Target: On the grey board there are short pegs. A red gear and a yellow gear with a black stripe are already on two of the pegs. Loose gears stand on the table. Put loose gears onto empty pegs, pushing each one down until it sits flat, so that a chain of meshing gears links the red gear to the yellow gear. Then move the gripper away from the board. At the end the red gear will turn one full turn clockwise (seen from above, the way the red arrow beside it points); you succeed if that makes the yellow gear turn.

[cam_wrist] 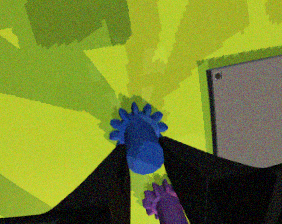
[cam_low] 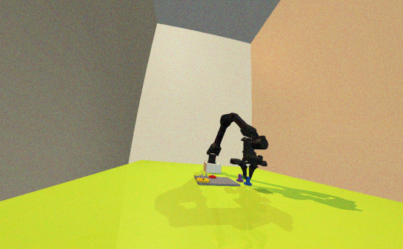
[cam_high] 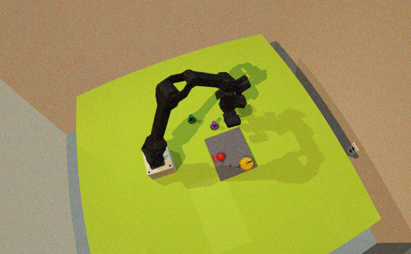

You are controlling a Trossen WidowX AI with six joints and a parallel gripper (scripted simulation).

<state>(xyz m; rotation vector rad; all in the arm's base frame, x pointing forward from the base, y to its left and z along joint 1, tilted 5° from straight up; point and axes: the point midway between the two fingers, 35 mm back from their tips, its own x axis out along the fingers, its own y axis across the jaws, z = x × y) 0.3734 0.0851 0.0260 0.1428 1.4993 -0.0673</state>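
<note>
Now: the red gear 16 cm to the right of my gripper tip, 11 cm behind it and 1 cm below it. Round my gripper tip: blue gear (1 cm below); then purple gear (7 cm behind, 1 cm below); then green gear (16 cm behind, 7 cm to the left, 1 cm below).
</note>
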